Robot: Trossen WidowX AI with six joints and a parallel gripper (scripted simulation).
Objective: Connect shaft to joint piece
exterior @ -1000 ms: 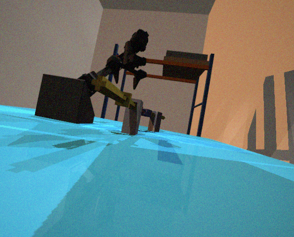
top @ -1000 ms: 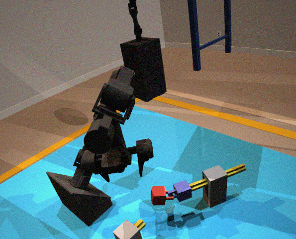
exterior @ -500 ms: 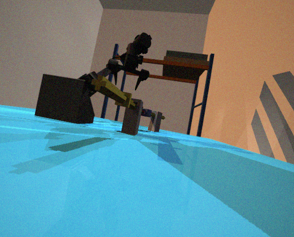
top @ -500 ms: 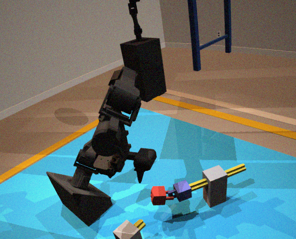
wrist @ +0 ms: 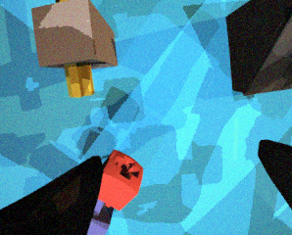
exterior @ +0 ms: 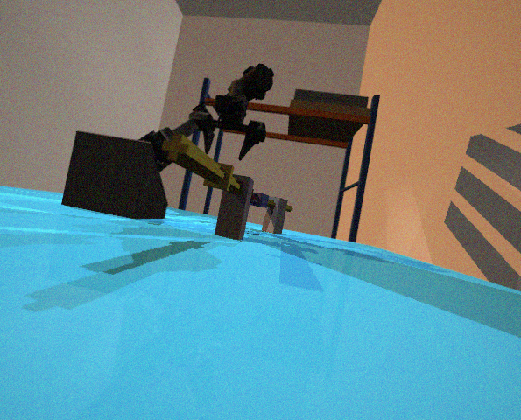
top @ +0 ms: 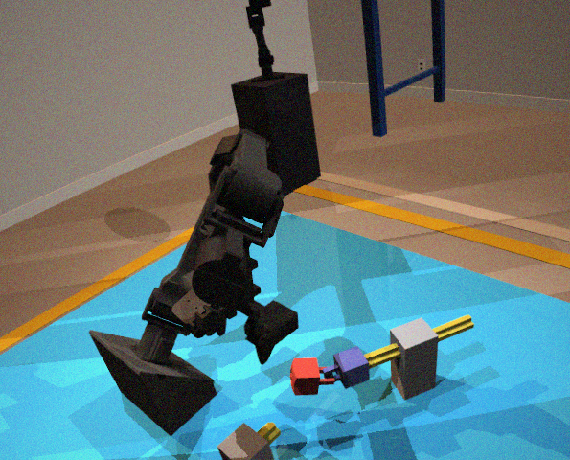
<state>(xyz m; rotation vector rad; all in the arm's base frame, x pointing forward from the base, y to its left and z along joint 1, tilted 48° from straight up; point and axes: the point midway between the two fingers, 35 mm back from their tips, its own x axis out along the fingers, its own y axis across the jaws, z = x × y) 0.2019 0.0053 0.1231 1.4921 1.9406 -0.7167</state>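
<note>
The red square joint piece lies 8 cm below my gripper tip, 7 cm to the left of it and 5 cm ahead of it.
</note>
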